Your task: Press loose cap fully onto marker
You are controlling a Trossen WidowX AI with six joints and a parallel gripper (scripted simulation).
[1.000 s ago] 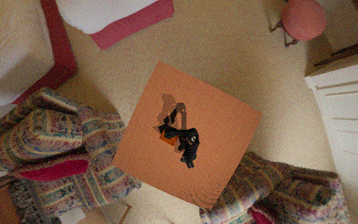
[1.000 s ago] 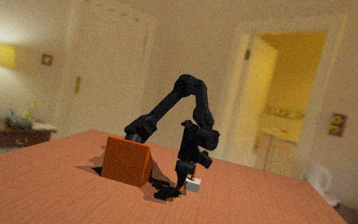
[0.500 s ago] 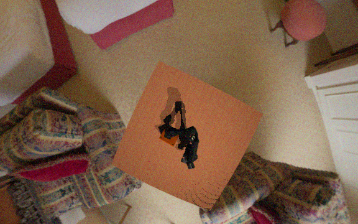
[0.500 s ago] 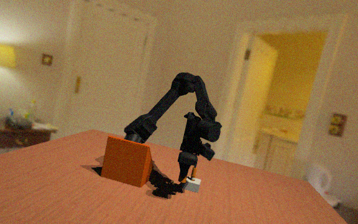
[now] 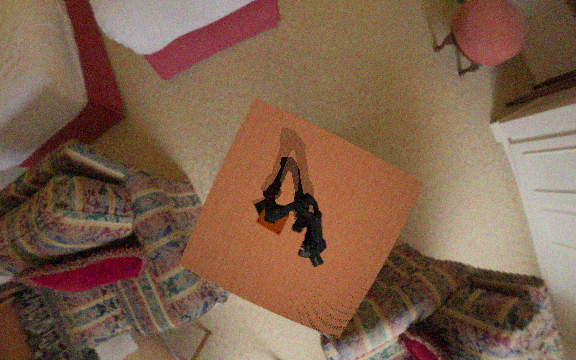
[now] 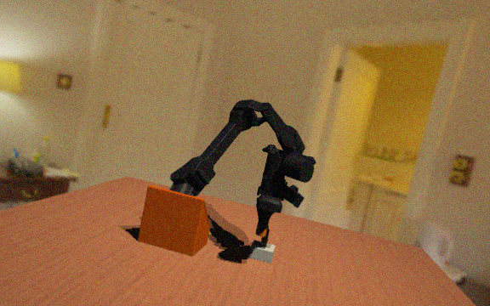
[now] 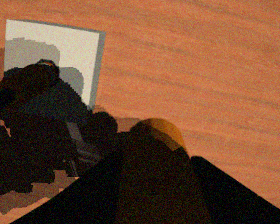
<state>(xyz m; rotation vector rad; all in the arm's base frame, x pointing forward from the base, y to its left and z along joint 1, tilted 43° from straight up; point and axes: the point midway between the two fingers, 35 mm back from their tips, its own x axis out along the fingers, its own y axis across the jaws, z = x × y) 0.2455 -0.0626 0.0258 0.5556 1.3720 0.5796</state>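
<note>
Now: gripper tip 9 cm above the grey holder block, 7 cm to the right of it and 1 cm short of it. Also, from my gripper tip: orange cap 1 cm above.
</note>
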